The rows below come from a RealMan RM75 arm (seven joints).
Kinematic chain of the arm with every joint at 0, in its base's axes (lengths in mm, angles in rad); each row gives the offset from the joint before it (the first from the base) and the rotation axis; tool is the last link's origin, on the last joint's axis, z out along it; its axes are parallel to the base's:
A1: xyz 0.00 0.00 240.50 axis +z
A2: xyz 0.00 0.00 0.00 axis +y
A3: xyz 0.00 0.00 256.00 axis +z
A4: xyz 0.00 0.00 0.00 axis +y
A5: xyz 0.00 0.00 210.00 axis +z
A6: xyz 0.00 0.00 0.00 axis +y
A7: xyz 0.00 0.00 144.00 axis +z
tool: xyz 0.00 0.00 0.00
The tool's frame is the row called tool.
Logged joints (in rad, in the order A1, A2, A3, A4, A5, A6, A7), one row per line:
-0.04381 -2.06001 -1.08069 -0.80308 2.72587 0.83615 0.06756
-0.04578 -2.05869 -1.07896 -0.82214 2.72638 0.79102 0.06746
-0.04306 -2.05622 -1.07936 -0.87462 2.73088 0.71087 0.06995
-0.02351 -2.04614 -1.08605 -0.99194 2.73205 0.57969 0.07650
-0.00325 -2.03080 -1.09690 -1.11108 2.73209 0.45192 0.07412
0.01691 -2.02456 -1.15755 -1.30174 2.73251 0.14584 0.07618
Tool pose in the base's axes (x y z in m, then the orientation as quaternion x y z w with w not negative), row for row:
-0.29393 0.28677 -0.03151 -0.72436 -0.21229 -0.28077 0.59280
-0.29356 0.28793 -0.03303 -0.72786 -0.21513 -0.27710 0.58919
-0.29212 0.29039 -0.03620 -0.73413 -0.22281 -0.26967 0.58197
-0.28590 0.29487 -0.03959 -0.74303 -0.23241 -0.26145 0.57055
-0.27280 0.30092 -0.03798 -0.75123 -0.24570 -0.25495 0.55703
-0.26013 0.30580 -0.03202 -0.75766 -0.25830 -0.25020 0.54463
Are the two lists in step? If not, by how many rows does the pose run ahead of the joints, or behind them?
The pose runs 1 row behind the joints: the pose in row i belongs to the joints in row i - 1.
